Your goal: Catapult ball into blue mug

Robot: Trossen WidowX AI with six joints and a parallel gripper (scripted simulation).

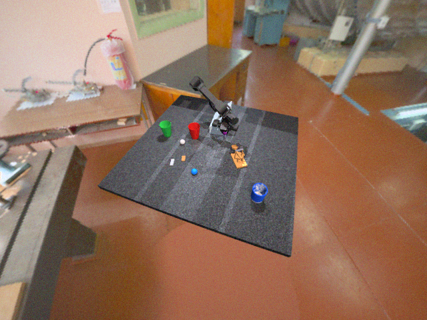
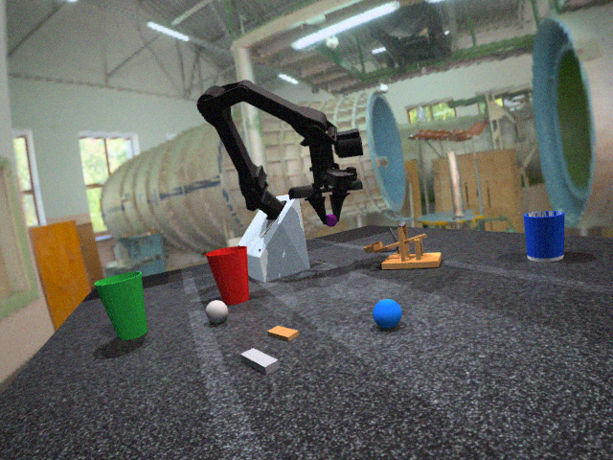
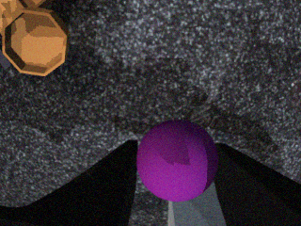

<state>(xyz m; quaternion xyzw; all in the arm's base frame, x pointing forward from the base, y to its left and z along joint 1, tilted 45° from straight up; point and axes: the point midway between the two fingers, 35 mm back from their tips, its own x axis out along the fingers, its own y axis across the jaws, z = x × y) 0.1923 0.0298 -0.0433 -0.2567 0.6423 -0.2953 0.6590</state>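
Now: gripper tip 13 cm to the right of the catapult, 9 cm short of it and 8 cm above it. Round my gripper tip: red cup (26 cm to the right, 10 cm below, 4 cm behind); then orange block (27 cm to the right, 21 cm ahead, 13 cm below); then purple ball (1 cm above).
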